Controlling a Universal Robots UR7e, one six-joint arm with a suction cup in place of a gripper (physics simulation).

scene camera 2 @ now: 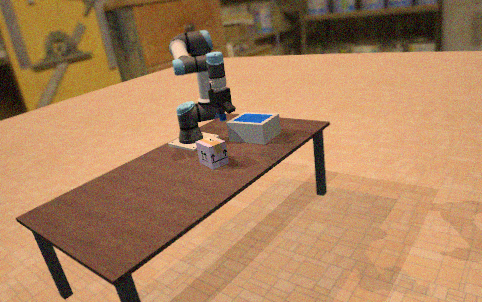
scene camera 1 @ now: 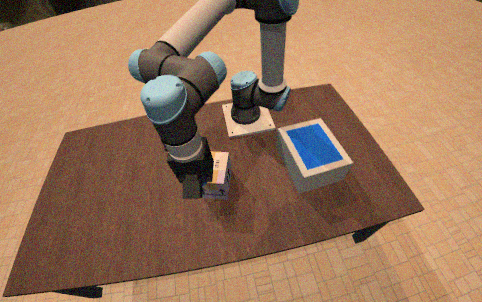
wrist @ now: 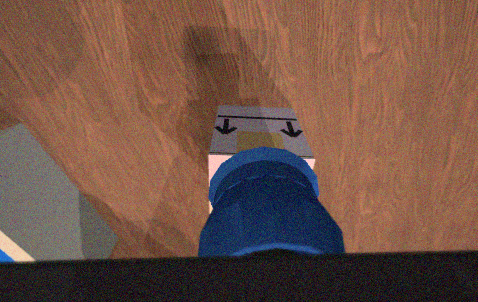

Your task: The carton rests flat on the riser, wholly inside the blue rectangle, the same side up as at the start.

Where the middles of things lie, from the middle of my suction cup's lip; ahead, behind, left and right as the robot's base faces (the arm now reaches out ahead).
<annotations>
My suction cup is now 21 cm above the carton (scene camera 1: 219,188) and 14 cm past it. Also, from my suction cup: grey riser (scene camera 2: 259,128) (38 cm to the left, 23 cm behind, 21 cm below).
</annotations>
